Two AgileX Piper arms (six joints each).
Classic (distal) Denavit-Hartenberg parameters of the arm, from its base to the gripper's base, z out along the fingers. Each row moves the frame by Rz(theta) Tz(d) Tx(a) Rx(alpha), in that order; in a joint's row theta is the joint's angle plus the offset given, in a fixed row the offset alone. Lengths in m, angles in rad.
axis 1: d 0.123, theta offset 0, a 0, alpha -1.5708
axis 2: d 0, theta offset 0.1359, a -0.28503, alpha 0
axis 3: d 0, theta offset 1.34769, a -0.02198, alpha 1.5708
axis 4: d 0.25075, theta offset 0, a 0, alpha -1.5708
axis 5: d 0, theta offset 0, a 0, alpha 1.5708
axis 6: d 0.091, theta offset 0, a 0, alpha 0
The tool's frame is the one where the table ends.
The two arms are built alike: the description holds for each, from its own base.
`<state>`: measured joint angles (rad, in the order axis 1, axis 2, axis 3, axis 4, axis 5, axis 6); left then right.
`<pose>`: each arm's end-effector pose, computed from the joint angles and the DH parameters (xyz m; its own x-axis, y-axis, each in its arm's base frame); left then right.
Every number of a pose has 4 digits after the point.
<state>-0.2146 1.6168 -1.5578 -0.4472 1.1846 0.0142 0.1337 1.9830 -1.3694 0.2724 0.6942 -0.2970</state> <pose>0.3225 -0.1076 0.3574 -0.9271 0.0485 -0.3717 0.2171 0.8778 -0.4270 0.4029 0.0700 0.1757 -0.9047 -0.2066 -0.3727 -0.2710 0.9539 0.1292</pose>
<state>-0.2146 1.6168 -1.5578 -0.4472 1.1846 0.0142 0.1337 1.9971 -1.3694 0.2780 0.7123 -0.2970</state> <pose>0.3225 -0.1076 0.3574 -0.9271 0.0485 -0.3717 0.2171 0.8778 -0.4270 0.4021 0.0705 0.1695 -0.9159 -0.2067 -0.3440 -0.2680 0.9531 0.1408</pose>
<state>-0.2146 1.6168 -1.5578 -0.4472 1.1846 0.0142 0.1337 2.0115 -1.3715 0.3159 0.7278 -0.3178</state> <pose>0.3225 -0.1076 0.3574 -0.9271 0.0485 -0.3717 0.2171 0.8778 -0.4270 0.4018 0.0730 0.1643 -0.9241 -0.2017 -0.3246 -0.2672 0.9483 0.1716</pose>
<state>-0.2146 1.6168 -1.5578 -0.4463 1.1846 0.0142 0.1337 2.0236 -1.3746 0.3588 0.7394 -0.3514</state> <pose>0.3225 -0.1075 0.3573 -0.9270 0.0488 -0.3719 0.2172 0.8782 -0.4262 0.4020 0.0758 0.1607 -0.9269 -0.2041 -0.3150 -0.2753 0.9401 0.2010</pose>
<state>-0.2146 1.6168 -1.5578 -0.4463 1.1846 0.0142 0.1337 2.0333 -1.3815 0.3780 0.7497 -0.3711</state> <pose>0.3225 -0.1075 0.3573 -0.9270 0.0488 -0.3719 0.2172 0.8782 -0.4262 0.4029 0.0773 0.1586 -0.9275 -0.2108 -0.3088 -0.2838 0.9346 0.2144</pose>
